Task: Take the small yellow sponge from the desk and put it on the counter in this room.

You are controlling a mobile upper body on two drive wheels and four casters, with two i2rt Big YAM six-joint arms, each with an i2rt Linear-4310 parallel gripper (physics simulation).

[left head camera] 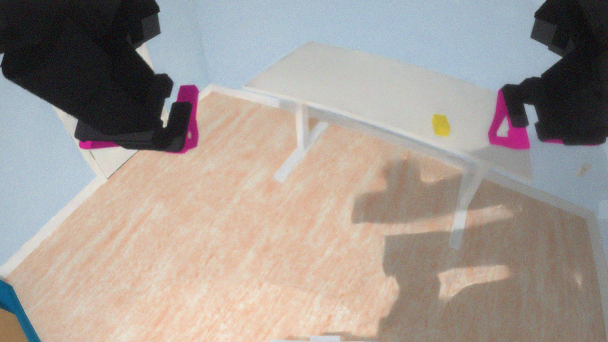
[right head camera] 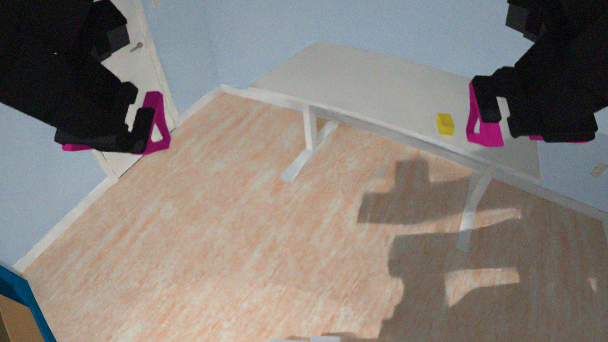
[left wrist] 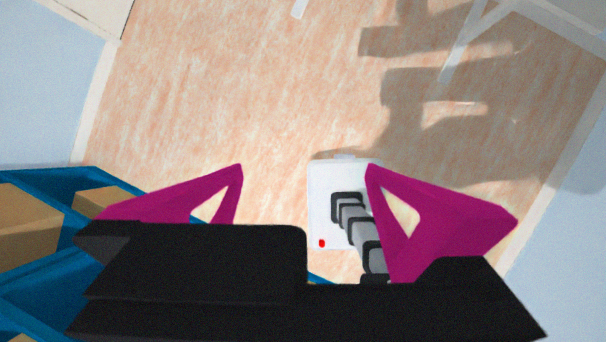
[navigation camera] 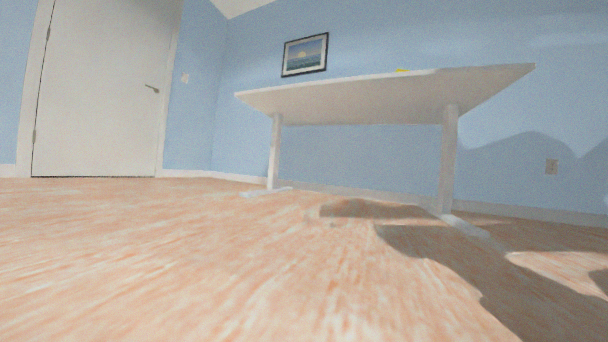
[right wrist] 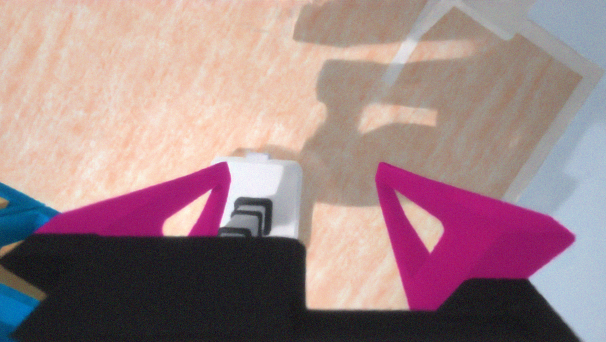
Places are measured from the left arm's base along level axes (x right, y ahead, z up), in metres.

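Pixels of known places: left gripper, between the fingertips: (left head camera: 162, 140) (right head camera: 140, 142) (left wrist: 303, 170); right gripper, between the fingertips: (left head camera: 517, 137) (right head camera: 500, 135) (right wrist: 303, 170).
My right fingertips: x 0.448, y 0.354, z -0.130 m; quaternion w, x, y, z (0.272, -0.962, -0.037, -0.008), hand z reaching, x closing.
Note:
Ahead of a thing's pixels: the offset from my right fingertips to its top centre. "pt": to the spot under its first point.
The small yellow sponge {dx +0.287, dy +0.757, dz -0.515 m} (left head camera: 441, 125) (right head camera: 445, 124) (navigation camera: 402, 70) lies on the white desk (left head camera: 340, 80) (right head camera: 345, 80) (navigation camera: 350, 100), near its long front edge and toward its right end. In the navigation camera, a thin strip of the sponge shows above the desk edge. My left gripper (left head camera: 144, 145) (right head camera: 117, 145) (left wrist: 303, 170) is open and empty, well to the left of the sponge. My right gripper (left head camera: 542, 141) (right head camera: 522, 137) (right wrist: 303, 170) is open and empty, to the right of the sponge in both head views. No counter that I can identify shows in these views.
A blue shelf unit (left head camera: 22, 312) (right head camera: 40, 300) with brown boxes (left wrist: 30, 220) stands at the lower left. A white door (navigation camera: 100, 90) is at the left, in the blue wall. The desk stands on white legs {pt dx +0.697, dy +0.818, dz -0.930 m} (navigation camera: 448, 160). My white base (left wrist: 320, 210) shows below the grippers.

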